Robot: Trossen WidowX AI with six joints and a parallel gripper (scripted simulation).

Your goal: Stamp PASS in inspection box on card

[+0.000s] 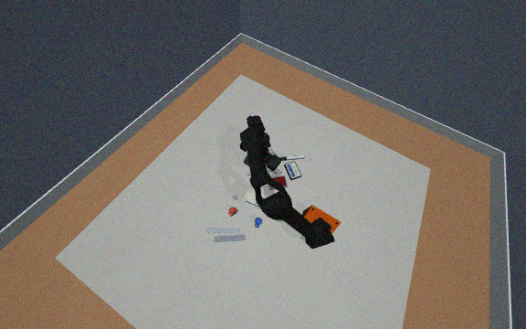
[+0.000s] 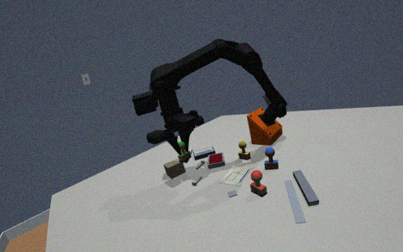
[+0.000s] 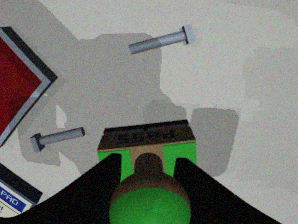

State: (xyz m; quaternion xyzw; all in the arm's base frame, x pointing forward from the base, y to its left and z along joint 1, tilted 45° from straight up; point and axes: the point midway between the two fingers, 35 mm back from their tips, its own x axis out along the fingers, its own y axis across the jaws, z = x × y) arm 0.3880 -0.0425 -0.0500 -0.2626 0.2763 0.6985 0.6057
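The brown box lies 80 mm to the right of my gripper tip, 70 mm below it and 20 mm ahead of it. Also, from my gripper tip: red ink pad (120 mm behind, 90 mm below); then green-knobbed PASS stamp (right at my gripper tip); then white card (130 mm to the left, 90 mm below, 80 mm behind).
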